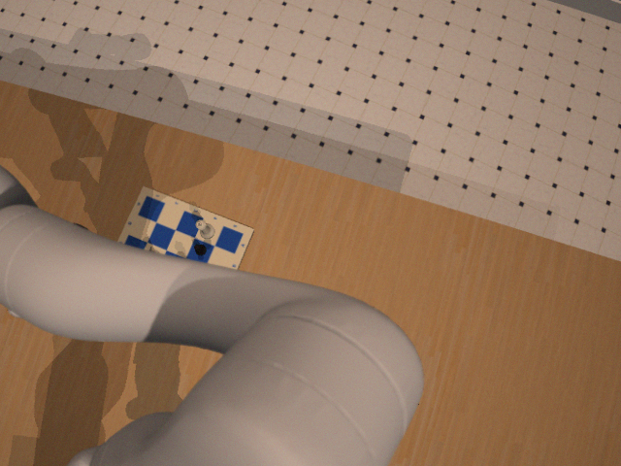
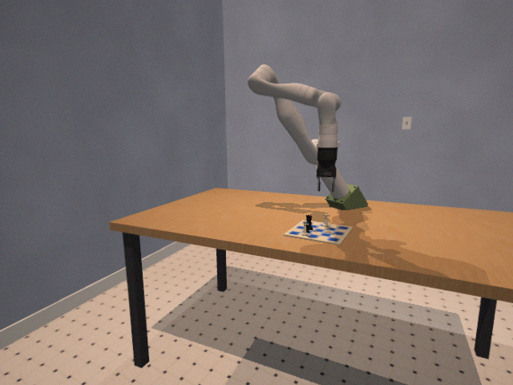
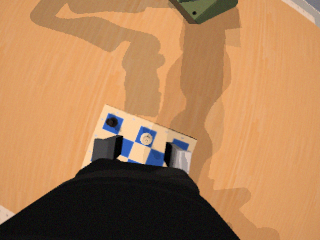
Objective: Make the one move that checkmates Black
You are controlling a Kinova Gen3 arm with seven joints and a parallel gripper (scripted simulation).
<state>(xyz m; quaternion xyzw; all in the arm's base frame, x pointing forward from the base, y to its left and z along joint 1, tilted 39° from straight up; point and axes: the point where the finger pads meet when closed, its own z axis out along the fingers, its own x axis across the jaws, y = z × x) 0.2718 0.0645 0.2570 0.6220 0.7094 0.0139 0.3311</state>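
The blue-and-cream chessboard is 7 cm ahead of my hand, 2 cm to the right of it and 17 cm below it.
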